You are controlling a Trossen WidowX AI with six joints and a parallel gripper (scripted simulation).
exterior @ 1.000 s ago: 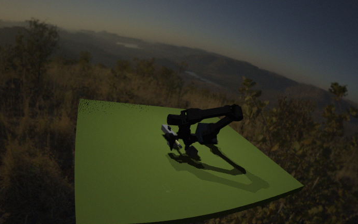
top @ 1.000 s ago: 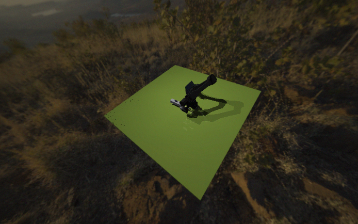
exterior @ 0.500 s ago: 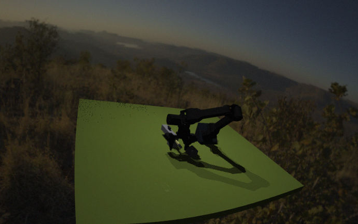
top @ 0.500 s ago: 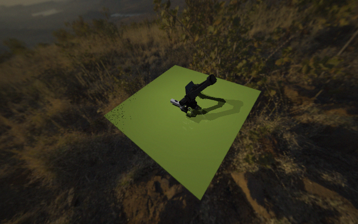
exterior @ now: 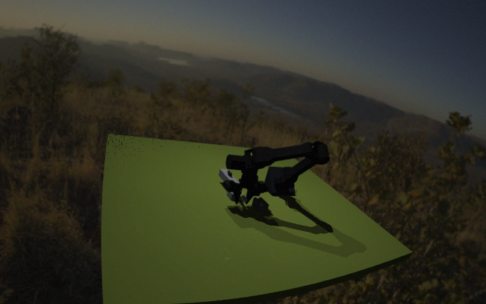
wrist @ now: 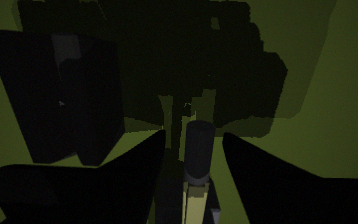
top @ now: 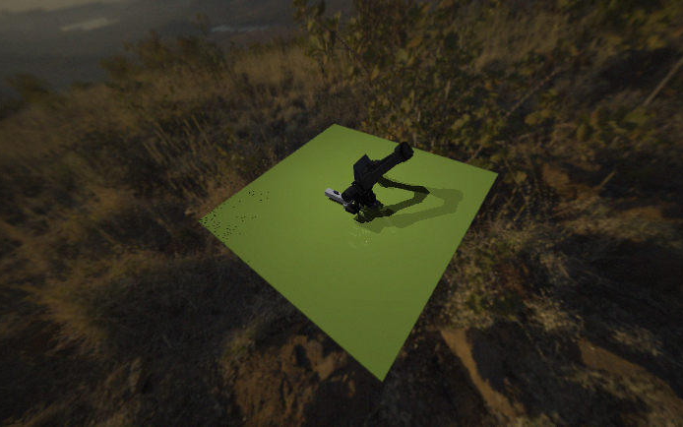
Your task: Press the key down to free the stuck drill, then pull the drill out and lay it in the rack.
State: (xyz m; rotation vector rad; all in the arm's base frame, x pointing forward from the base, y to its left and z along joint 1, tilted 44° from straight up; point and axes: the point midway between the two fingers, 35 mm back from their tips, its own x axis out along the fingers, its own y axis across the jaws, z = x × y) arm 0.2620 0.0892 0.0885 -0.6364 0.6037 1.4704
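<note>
Now: gripper tip 4 cm to the left of the drill and 4 cm below it. From my gripper tip the other things lie so: dark key 16 cm to the right, 4 cm above; pale grey block 14 cm to the right, 3 cm above; dark grey rack 8 cm behind, 3 cm to the left, 1 cm above.
</note>
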